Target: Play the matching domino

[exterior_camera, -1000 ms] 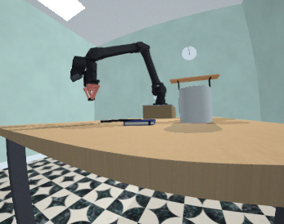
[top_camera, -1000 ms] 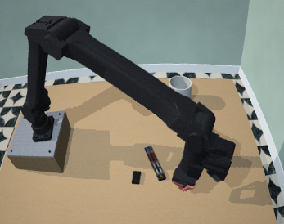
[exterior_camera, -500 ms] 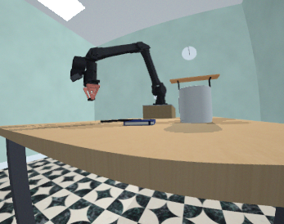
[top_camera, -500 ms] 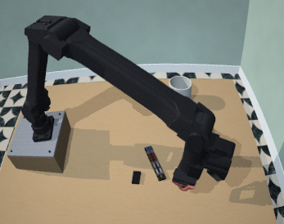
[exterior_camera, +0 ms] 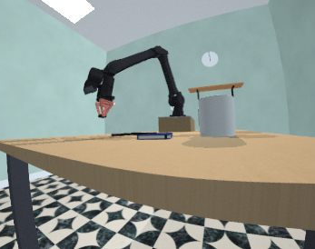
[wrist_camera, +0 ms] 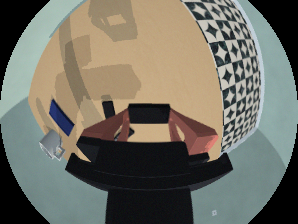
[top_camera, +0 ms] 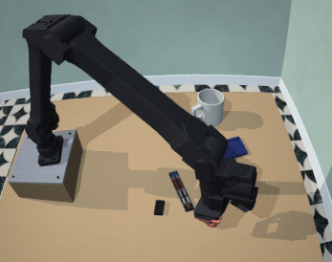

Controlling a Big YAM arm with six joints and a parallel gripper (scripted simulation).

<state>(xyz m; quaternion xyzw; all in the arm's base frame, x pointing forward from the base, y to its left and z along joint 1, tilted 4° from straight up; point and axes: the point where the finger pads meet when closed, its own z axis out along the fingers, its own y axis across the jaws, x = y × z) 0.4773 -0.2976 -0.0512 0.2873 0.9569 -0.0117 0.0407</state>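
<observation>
Now: the domino right at my hand. Also, from my hand: white mug 48 cm to the left, 9 cm ahead, 5 cm below.
</observation>
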